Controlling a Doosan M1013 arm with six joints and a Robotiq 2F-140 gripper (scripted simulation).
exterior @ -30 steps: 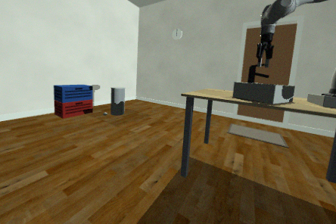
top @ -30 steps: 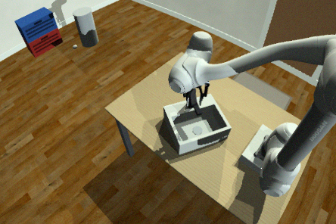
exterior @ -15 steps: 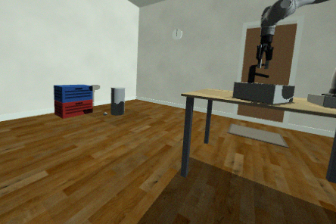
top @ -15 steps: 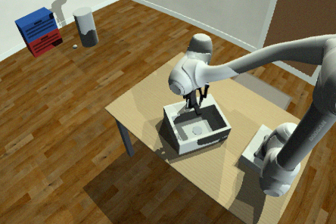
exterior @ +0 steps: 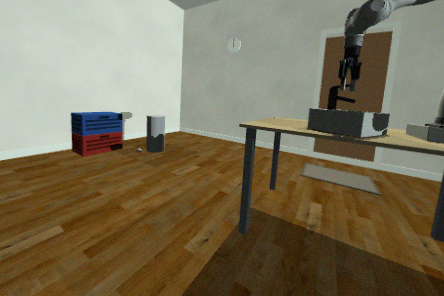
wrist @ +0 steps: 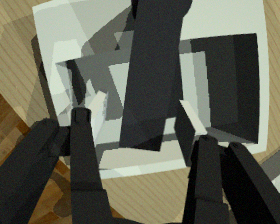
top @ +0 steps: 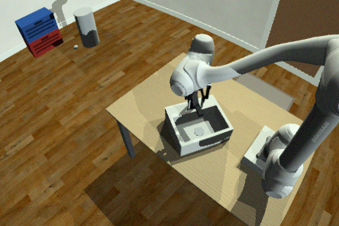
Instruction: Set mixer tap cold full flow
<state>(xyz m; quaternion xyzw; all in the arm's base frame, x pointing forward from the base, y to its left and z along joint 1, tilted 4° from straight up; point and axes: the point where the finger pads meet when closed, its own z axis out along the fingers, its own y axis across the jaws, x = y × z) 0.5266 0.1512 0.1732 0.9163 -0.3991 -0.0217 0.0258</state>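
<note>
Now: the lever 3 cm ahead of my hand and 3 cm to the right of it. The rest, counted from my hand: white sink basin: 4 cm behind, 1 cm to the right, 23 cm below.
</note>
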